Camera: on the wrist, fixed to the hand. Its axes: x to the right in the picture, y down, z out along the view.
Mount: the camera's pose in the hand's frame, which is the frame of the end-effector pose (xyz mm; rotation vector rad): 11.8 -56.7 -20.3 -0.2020 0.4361 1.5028
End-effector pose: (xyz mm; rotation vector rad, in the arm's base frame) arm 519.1 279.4 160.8 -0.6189 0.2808 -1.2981
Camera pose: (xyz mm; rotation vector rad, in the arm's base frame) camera 465.7 254.9 178.5 -0.1332 1.0045 0.0860
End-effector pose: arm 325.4 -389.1 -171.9 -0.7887 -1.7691 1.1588
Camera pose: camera 335.7 -392.3 -111.5 -2.4596 -0.7218 1.4497
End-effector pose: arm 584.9 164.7 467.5 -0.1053 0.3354 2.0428
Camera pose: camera 627.6 194.1 434.6 0.4074 -0.4107 -2.5813
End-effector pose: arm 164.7 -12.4 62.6 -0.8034 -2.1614 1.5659
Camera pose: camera 153.9 -2.8 122.2 2.4475 1.0537 -1.1178
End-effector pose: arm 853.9 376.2 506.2 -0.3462 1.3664 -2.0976
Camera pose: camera 814.6 400.1 546.8 0.8777 1.3316 -0.7586
